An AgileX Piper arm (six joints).
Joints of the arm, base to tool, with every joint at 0 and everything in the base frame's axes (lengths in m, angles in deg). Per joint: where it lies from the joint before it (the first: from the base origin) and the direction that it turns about. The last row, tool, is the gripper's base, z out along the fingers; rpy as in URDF.
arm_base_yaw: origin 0 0 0.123 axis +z
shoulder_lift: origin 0 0 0 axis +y
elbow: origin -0.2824 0 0.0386 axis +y
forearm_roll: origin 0.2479 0 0.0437 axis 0.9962 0 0.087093
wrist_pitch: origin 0 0 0 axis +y
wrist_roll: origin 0.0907 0 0.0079 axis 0.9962 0 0.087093
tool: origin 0 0 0 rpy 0 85.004 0
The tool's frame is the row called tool.
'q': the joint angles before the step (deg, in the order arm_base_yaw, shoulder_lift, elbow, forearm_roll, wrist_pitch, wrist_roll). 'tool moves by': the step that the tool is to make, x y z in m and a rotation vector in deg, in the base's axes. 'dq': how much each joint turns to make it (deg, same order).
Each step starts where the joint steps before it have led.
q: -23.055 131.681 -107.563 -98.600 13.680 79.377
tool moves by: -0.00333 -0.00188 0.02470 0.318 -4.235 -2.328
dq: -0.048 -1.793 -1.284 0.764 1.667 1.844
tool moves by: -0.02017 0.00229 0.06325 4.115 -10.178 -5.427
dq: -0.006 -6.585 -0.866 8.479 3.642 0.287
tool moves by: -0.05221 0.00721 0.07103 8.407 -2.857 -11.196
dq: -0.063 -10.440 -0.338 27.256 13.285 -19.489
